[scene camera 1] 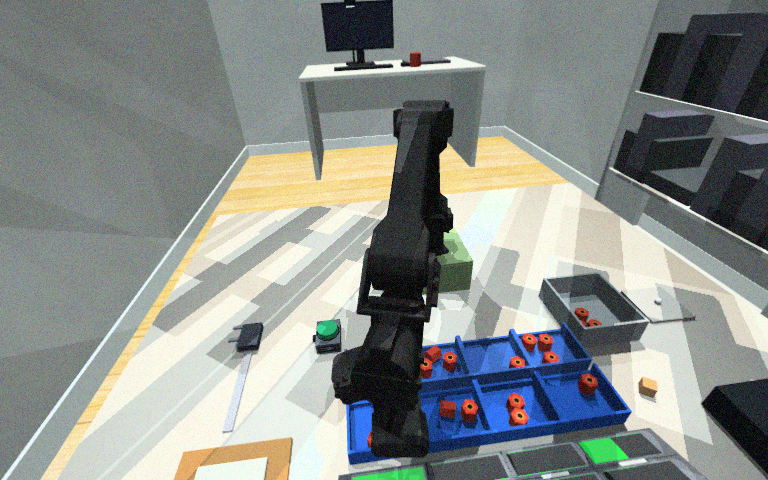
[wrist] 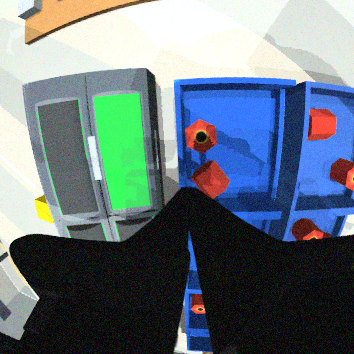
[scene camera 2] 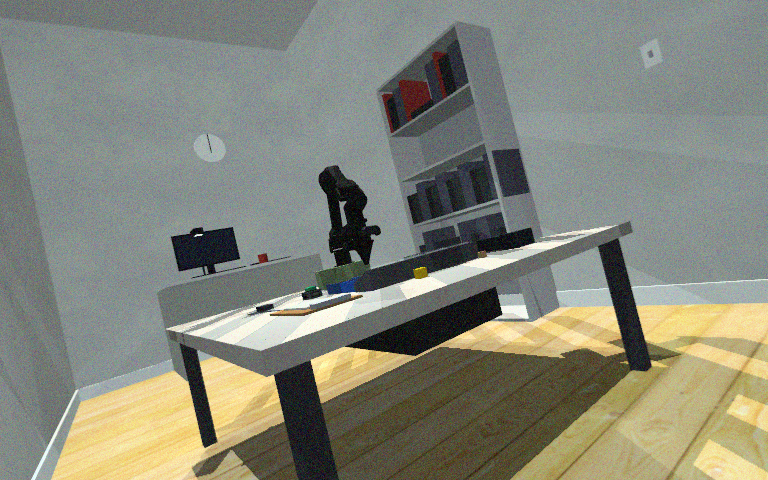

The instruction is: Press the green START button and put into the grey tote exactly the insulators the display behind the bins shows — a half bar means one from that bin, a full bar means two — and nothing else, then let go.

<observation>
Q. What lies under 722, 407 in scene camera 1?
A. A dark box.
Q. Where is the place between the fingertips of my gripper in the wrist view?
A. At 187, 194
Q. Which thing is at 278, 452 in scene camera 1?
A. A wooden board.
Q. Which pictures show my gripper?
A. Scene camera 1, the wrist view and scene camera 2: all of them.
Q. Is my gripper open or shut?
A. Shut.
</observation>
